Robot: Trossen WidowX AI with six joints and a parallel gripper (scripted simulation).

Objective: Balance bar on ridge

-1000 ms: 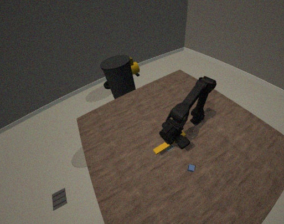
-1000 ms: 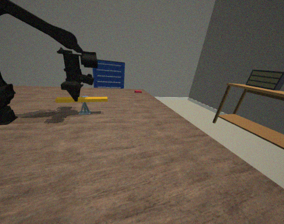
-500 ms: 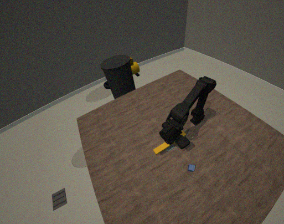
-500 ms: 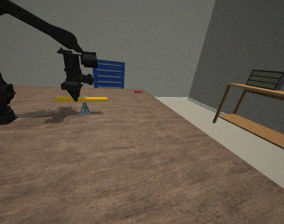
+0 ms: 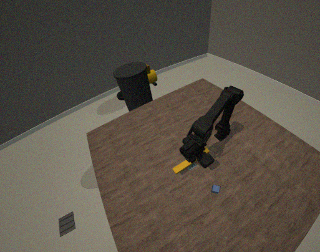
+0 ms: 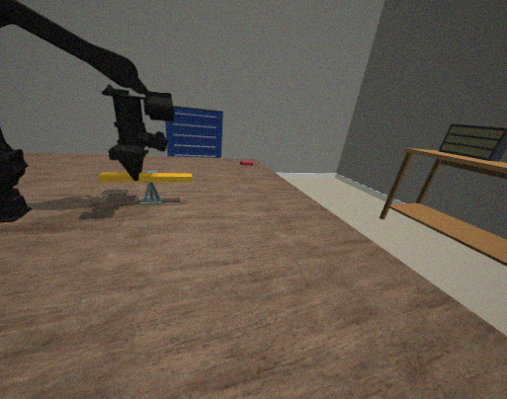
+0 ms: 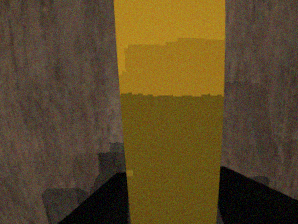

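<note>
My gripper tip is now 3 cm short of the yellow bar. Round my gripper tip: small blue cube 19 cm to the left, 6 cm below, 1 cm ahead; then small red block 47 cm ahead, 45 cm to the left, 6 cm below.
</note>
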